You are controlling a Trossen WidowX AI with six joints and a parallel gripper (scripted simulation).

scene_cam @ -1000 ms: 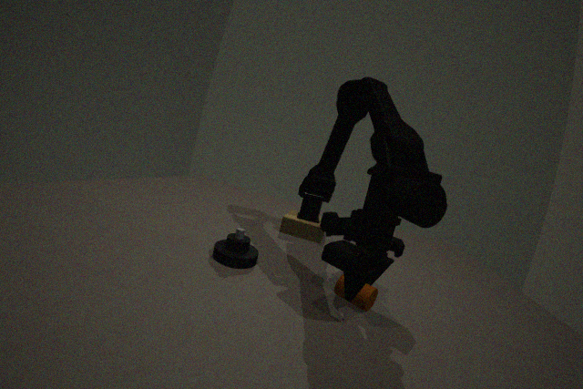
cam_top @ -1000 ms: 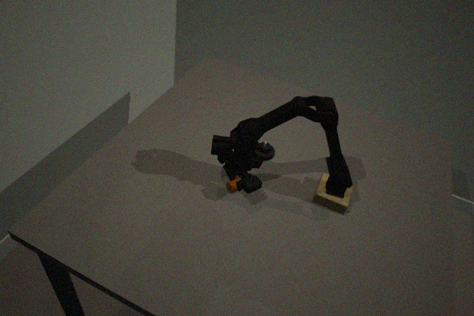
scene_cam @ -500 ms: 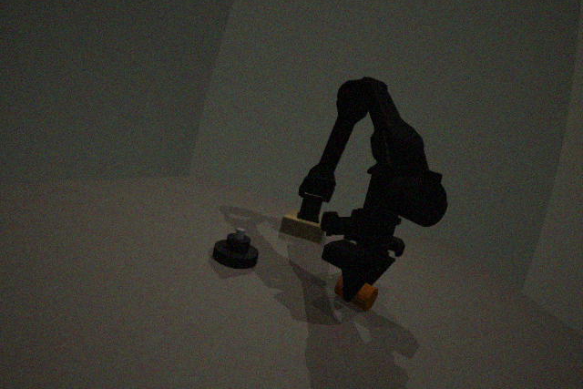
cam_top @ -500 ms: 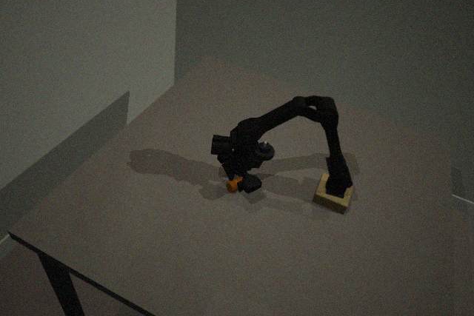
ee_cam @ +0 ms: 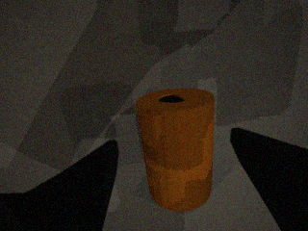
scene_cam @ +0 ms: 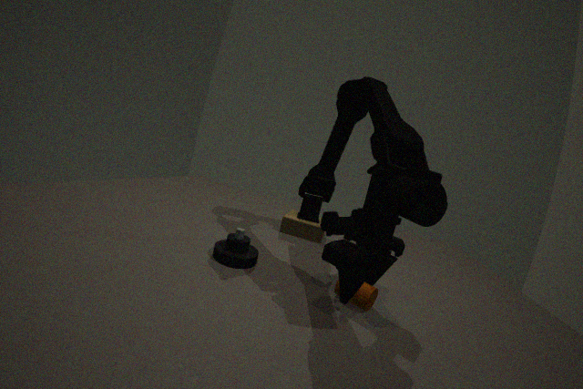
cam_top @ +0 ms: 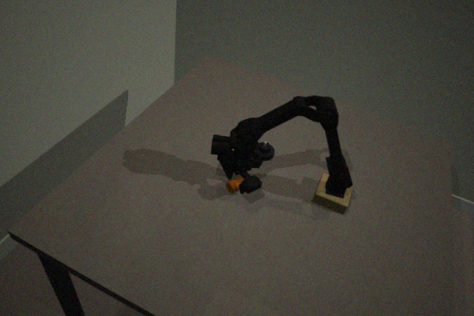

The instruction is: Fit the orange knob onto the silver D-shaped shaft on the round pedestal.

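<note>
My gripper tip is 10 mm to the right of the orange knob, 10 mm below it and 10 mm short of it. The rest, counted from my gripper tip: round black pedestal (220 mm to the right, 60 mm behind, 20 mm above).
</note>
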